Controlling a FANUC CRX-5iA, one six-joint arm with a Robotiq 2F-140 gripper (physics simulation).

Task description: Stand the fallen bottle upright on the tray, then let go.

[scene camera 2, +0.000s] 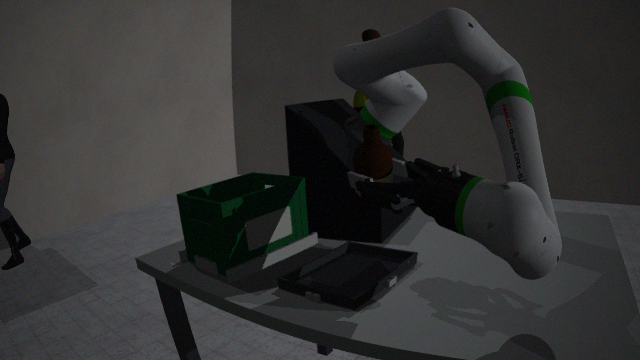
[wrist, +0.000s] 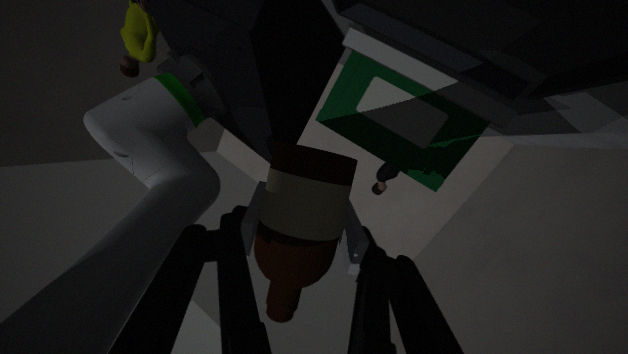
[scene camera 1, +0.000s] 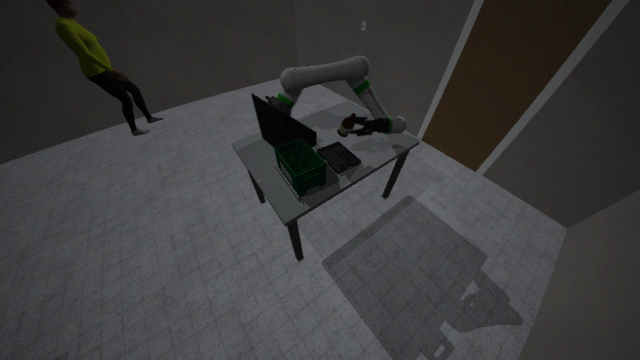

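Pixels of known places: gripper, fingertip midpoint: [wrist: 302, 203] [scene camera 1: 343, 126]; arm's base at its link origin: [wrist: 207, 85] [scene camera 1: 280, 110].
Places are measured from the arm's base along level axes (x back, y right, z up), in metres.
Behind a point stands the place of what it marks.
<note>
A brown bottle with a pale label [scene camera 1: 348, 123] @[x -0.466, y -0.161, z 0.035 m] [scene camera 2: 372, 157] @[x -0.481, y -0.198, z 0.028 m] [wrist: 305, 207] @[x -0.447, y -0.213, z -0.032 m] is held in the air, neck up and close to upright. My gripper [scene camera 1: 352, 126] @[x -0.426, y -0.166, z -0.008 m] [scene camera 2: 379, 175] @[x -0.426, y -0.166, z -0.008 m] [wrist: 302, 203] @[x -0.426, y -0.166, z -0.008 m] is shut on it, with one finger pad on each side at the label. In scene camera 2, the near finger partly hides the label and base. The black shallow tray [scene camera 1: 340, 156] @[x -0.443, y -0.148, z -0.229 m] [scene camera 2: 332, 300] @[x -0.569, y -0.146, z -0.225 m] lies flat on the table, lower than the bottle. The bottle is well above the tray's level and does not touch it.
A green crate [scene camera 1: 312, 175] @[x -0.454, y 0.126, z -0.212 m] [scene camera 2: 200, 230] @[x -0.528, y 0.201, z -0.135 m] [wrist: 340, 107] @[x -0.313, y 0.059, z -0.105 m] stands beside the tray. A tall black panel-like block [scene camera 1: 280, 125] @[x -0.183, y 0.129, z 0.019 m] [scene camera 2: 325, 185] @[x -0.225, y 0.025, z -0.091 m] stands behind them, near the arm's base. A person in a yellow top [scene camera 1: 87, 50] stands beyond the table [scene camera 1: 265, 175] @[x -0.231, y 0.327, z -0.234 m] [scene camera 2: 450, 320] @[x -0.589, y -0.385, z -0.234 m].
</note>
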